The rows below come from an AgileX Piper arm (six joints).
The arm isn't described. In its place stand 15 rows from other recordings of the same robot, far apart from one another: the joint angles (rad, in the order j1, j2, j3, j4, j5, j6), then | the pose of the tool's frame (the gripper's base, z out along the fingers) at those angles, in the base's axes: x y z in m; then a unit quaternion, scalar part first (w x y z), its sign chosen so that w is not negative.
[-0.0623 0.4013 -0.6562 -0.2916 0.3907 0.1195] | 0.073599, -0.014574, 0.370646, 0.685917, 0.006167, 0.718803, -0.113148
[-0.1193 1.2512 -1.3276 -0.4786 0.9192 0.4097] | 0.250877, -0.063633, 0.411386, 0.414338, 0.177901, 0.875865, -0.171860
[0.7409 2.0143 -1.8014 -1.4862 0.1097 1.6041] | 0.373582, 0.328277, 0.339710, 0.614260, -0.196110, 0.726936, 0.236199
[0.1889 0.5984 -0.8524 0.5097 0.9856 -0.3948] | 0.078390, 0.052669, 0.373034, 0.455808, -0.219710, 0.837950, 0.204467
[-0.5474 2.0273 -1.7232 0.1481 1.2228 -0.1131] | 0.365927, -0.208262, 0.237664, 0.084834, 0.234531, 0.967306, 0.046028
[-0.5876 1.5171 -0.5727 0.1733 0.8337 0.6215] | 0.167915, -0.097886, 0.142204, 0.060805, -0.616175, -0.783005, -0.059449
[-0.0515 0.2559 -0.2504 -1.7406 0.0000 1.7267] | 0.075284, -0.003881, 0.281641, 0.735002, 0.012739, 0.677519, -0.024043
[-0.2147 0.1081 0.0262 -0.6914 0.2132 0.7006] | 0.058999, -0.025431, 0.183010, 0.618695, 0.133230, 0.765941, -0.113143
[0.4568 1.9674 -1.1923 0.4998 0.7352 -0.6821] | 0.319630, 0.189682, 0.142103, 0.091155, -0.377244, 0.905842, 0.169789
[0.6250 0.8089 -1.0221 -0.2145 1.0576 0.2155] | 0.116607, 0.063321, 0.388409, 0.402594, -0.196787, 0.891730, 0.063325
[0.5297 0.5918 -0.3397 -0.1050 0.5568 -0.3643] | 0.094434, 0.049452, 0.233255, 0.413541, -0.419650, 0.807953, -0.009492
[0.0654 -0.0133 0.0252 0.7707 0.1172 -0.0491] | 0.055584, 0.011069, 0.197830, 0.638998, 0.200355, 0.681414, 0.295320
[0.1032 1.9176 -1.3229 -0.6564 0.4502 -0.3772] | 0.418758, 0.019075, 0.205580, 0.252763, -0.442336, 0.820828, -0.258246
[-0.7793 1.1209 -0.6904 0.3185 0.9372 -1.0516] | 0.146165, -0.112112, 0.246675, 0.198058, -0.058878, 0.978023, -0.027884
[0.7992 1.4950 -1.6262 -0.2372 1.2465 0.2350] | 0.226240, 0.203505, 0.407740, 0.289764, -0.272318, 0.917086, 0.028866
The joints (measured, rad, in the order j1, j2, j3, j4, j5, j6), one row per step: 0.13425, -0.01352, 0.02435, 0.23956, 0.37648, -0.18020; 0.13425, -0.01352, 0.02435, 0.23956, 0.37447, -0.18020; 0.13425, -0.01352, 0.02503, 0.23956, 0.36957, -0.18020; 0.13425, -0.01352, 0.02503, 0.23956, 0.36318, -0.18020; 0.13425, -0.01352, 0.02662, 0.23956, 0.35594, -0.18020; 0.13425, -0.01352, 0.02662, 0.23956, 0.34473, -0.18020; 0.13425, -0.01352, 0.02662, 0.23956, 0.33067, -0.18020; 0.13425, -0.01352, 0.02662, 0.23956, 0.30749, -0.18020; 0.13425, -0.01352, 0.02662, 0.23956, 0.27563, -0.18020; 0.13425, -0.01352, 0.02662, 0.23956, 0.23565, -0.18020; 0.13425, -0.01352, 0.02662, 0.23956, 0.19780, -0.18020; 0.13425, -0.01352, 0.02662, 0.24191, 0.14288, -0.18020
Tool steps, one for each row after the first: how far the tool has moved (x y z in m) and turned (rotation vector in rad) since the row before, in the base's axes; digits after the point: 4 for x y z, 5 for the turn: 0.0001, 0.0000, 0.0002, 0.00030, -0.00193, -0.00048; 0.0002, -0.0001, 0.0002, 0.00063, -0.00403, -0.00116; 0.0002, -0.0001, 0.0005, 0.00094, -0.00614, -0.00151; 0.0002, -0.0001, 0.0001, 0.00086, -0.00538, -0.00171; 0.0003, -0.0002, 0.0010, 0.00165, -0.01077, -0.00265; 0.0004, -0.0002, 0.0012, 0.00207, -0.01350, -0.00333; 0.0006, -0.0004, 0.0020, 0.00342, -0.02226, -0.00548; 0.0007, -0.0006, 0.0028, 0.00470, -0.03060, -0.00754; 0.0008, -0.0007, 0.0035, 0.00589, -0.03839, -0.00946; 0.0006, -0.0007, 0.0033, 0.00558, -0.03635, -0.00896; 0.0006, -0.0011, 0.0048, 0.01042, -0.05241, -0.01288
